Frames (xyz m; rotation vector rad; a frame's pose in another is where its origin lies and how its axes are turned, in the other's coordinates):
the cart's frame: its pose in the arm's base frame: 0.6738 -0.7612 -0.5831 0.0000 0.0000 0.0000
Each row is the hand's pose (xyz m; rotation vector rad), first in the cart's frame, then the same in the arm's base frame.
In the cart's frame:
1: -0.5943 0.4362 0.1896 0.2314 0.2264 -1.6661
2: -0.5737 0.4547 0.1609 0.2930 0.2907 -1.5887
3: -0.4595 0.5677 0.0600 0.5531 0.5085 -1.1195
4: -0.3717 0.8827 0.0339 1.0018 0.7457 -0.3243
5: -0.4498 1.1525 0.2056 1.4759 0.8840 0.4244
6: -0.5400 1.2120 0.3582 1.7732 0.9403 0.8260
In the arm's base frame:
1: 0.0795 -0.3250 -0.3935 0.2314 0.2264 -1.6661
2: 0.1001 -0.3065 -0.4222 0.2930 0.2907 -1.5887
3: 0.2143 -0.1935 -0.5231 0.5531 0.5085 -1.1195
4: 0.3021 0.1215 -0.5492 1.0018 0.7457 -0.3243
5: 0.2240 0.3913 -0.3775 1.4759 0.8840 0.4244
6: 0.1338 0.4508 -0.2249 1.7732 0.9403 0.8260

